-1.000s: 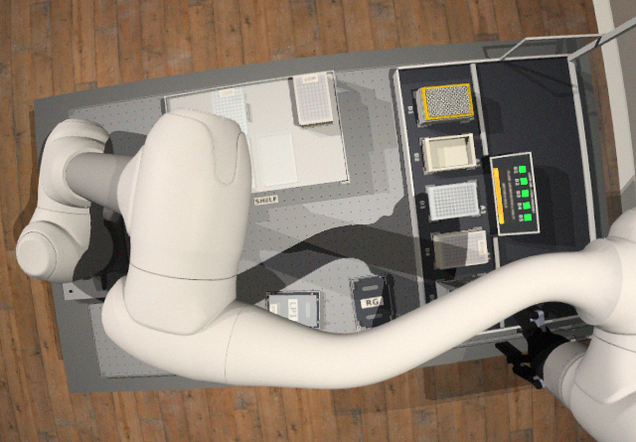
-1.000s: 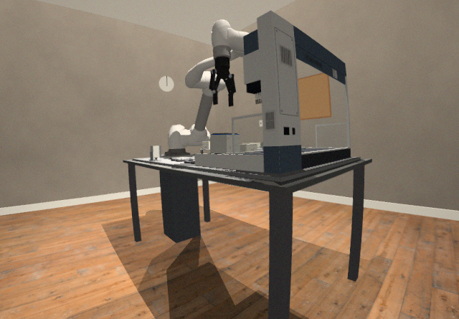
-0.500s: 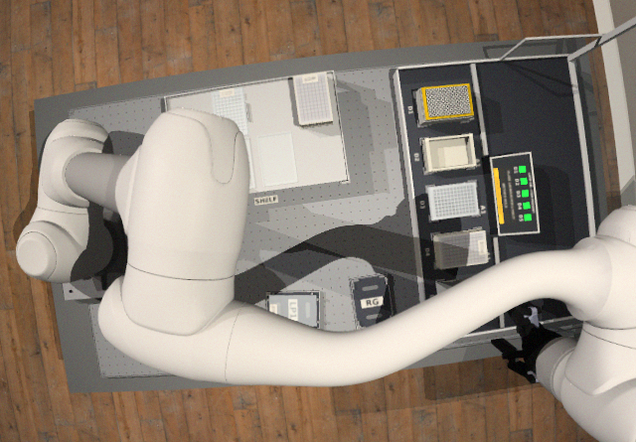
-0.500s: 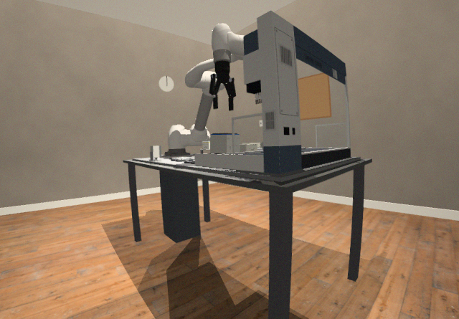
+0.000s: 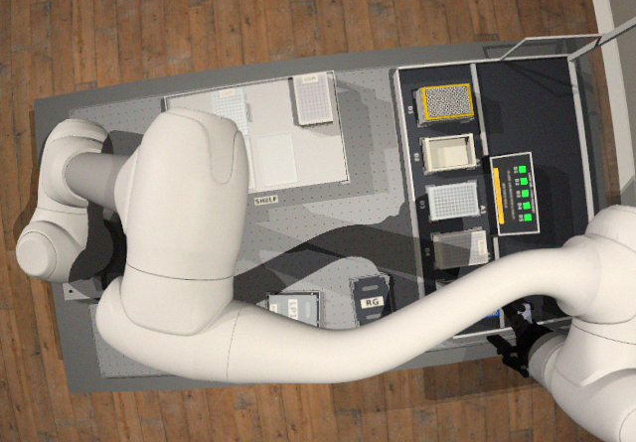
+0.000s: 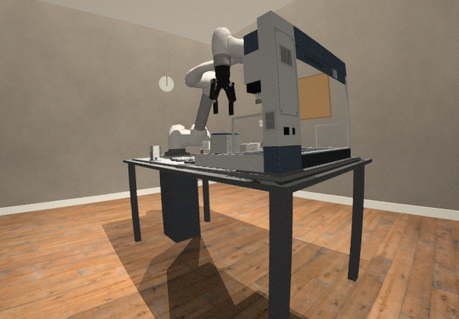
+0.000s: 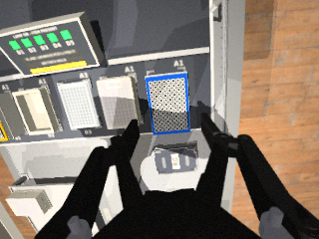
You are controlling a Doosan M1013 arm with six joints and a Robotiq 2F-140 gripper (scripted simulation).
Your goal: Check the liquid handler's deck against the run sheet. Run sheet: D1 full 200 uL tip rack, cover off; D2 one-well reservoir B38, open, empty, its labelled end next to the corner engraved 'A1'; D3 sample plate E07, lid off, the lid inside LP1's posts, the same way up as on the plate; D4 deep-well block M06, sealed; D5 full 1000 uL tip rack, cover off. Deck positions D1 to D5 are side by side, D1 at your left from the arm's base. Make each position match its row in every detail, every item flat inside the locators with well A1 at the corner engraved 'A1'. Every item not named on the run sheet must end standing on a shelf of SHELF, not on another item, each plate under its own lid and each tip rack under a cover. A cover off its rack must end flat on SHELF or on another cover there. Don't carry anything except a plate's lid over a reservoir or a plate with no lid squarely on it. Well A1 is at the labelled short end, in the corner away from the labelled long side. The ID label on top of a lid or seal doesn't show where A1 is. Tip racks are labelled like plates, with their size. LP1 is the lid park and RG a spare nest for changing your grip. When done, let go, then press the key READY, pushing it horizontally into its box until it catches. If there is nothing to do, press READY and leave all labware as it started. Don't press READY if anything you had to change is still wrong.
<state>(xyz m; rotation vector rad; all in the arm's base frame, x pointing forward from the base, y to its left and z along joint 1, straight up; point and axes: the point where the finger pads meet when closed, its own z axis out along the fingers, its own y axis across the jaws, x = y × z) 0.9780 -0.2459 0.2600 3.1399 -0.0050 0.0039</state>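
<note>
My gripper is now 10 mm short of the blue-framed tip rack, 10 mm to the right of it and 150 mm above it. Also, from my hand: RG nest: 230 mm behind, 270 mm below; then deep-well block: 120 mm to the left, 200 mm below; then white well plate: 250 mm to the left, 210 mm below.
</note>
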